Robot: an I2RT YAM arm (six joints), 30 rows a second.
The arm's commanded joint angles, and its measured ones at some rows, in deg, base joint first. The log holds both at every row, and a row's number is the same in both.
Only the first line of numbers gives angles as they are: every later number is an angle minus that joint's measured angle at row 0.
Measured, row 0: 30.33 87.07 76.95 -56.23 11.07 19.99
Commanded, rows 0 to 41: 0.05 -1.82 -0.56 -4.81 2.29 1.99; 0.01 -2.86 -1.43 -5.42 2.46 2.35; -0.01 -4.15 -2.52 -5.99 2.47 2.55; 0.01 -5.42 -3.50 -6.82 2.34 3.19; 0.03 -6.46 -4.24 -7.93 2.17 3.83; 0.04 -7.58 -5.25 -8.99 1.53 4.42; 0.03 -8.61 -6.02 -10.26 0.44 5.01; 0.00 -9.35 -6.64 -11.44 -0.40 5.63; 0.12 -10.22 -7.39 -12.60 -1.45 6.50; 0.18 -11.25 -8.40 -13.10 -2.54 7.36; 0.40 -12.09 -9.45 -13.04 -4.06 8.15; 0.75 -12.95 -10.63 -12.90 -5.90 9.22; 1.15 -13.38 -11.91 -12.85 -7.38 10.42; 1.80 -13.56 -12.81 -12.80 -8.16 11.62; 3.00 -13.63 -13.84 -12.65 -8.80 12.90; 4.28 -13.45 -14.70 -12.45 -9.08 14.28; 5.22 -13.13 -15.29 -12.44 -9.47 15.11; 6.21 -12.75 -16.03 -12.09 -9.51 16.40; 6.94 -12.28 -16.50 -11.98 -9.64 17.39; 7.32 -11.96 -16.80 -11.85 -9.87 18.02; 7.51 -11.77 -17.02 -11.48 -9.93 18.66; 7.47 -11.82 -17.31 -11.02 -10.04 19.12; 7.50 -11.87 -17.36 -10.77 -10.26 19.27; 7.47 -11.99 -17.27 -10.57 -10.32 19.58; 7.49 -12.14 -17.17 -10.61 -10.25 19.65; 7.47 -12.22 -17.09 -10.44 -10.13 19.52; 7.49 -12.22 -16.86 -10.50 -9.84 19.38; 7.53 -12.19 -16.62 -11.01 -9.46 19.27; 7.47 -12.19 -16.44 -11.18 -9.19 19.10; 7.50 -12.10 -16.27 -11.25 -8.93 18.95; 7.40 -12.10 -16.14 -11.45 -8.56 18.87; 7.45 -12.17 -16.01 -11.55 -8.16 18.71; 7.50 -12.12 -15.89 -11.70 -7.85 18.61; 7.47 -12.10 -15.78 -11.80 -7.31 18.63; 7.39 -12.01 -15.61 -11.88 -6.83 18.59; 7.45 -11.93 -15.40 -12.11 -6.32 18.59; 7.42 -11.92 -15.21 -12.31 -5.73 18.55; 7.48 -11.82 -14.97 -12.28 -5.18 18.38; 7.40 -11.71 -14.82 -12.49 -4.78 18.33; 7.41 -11.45 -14.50 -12.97 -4.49 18.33; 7.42 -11.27 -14.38 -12.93 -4.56 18.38; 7.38 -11.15 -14.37 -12.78 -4.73 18.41
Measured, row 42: 7.38 -11.46 -14.76 -11.47 -6.34 18.55
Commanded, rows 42 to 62: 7.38 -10.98 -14.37 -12.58 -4.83 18.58; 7.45 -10.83 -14.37 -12.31 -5.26 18.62; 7.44 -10.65 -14.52 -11.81 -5.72 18.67; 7.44 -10.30 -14.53 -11.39 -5.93 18.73; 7.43 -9.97 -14.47 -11.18 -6.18 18.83; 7.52 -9.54 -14.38 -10.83 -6.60 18.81; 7.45 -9.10 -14.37 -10.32 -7.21 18.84; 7.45 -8.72 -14.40 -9.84 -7.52 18.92; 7.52 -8.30 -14.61 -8.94 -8.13 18.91; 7.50 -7.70 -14.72 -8.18 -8.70 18.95; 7.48 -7.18 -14.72 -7.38 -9.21 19.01; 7.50 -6.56 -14.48 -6.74 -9.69 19.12; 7.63 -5.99 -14.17 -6.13 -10.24 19.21; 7.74 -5.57 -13.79 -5.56 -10.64 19.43; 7.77 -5.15 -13.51 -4.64 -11.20 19.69; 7.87 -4.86 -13.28 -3.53 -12.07 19.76; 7.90 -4.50 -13.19 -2.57 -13.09 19.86; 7.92 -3.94 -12.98 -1.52 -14.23 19.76; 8.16 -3.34 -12.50 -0.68 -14.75 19.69; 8.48 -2.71 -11.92 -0.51 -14.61 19.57; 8.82 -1.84 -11.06 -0.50 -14.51 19.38
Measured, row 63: 8.28 -3.04 -12.11 -4.35 -11.91 19.06
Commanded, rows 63 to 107: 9.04 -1.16 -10.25 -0.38 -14.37 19.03; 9.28 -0.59 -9.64 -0.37 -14.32 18.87; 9.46 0.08 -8.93 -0.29 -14.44 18.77; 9.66 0.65 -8.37 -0.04 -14.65 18.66; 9.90 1.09 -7.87 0.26 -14.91 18.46; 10.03 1.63 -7.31 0.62 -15.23 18.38; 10.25 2.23 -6.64 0.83 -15.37 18.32; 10.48 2.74 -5.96 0.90 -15.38 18.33; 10.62 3.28 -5.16 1.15 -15.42 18.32; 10.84 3.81 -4.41 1.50 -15.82 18.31; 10.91 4.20 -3.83 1.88 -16.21 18.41; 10.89 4.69 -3.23 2.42 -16.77 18.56; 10.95 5.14 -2.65 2.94 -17.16 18.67; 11.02 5.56 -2.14 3.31 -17.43 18.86; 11.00 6.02 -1.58 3.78 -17.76 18.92; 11.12 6.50 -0.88 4.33 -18.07 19.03; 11.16 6.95 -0.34 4.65 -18.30 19.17; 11.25 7.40 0.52 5.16 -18.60 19.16; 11.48 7.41 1.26 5.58 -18.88 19.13; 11.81 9.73 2.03 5.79 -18.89 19.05; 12.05 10.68 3.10 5.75 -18.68 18.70; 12.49 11.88 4.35 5.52 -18.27 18.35; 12.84 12.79 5.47 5.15 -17.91 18.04; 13.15 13.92 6.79 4.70 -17.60 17.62; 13.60 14.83 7.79 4.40 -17.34 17.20; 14.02 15.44 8.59 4.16 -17.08 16.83; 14.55 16.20 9.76 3.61 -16.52 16.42; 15.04 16.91 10.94 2.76 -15.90 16.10; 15.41 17.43 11.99 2.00 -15.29 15.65; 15.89 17.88 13.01 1.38 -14.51 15.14; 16.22 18.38 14.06 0.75 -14.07 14.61; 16.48 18.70 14.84 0.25 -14.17 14.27; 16.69 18.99 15.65 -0.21 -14.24 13.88; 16.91 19.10 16.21 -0.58 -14.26 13.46; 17.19 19.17 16.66 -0.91 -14.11 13.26; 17.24 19.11 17.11 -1.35 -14.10 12.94; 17.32 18.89 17.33 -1.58 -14.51 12.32; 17.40 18.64 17.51 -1.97 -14.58 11.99; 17.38 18.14 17.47 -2.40 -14.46 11.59; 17.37 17.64 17.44 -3.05 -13.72 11.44; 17.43 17.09 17.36 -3.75 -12.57 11.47; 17.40 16.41 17.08 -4.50 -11.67 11.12; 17.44 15.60 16.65 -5.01 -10.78 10.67; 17.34 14.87 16.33 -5.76 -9.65 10.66; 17.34 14.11 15.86 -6.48 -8.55 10.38
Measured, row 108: 17.33 15.54 16.43 -2.86 -12.55 11.52
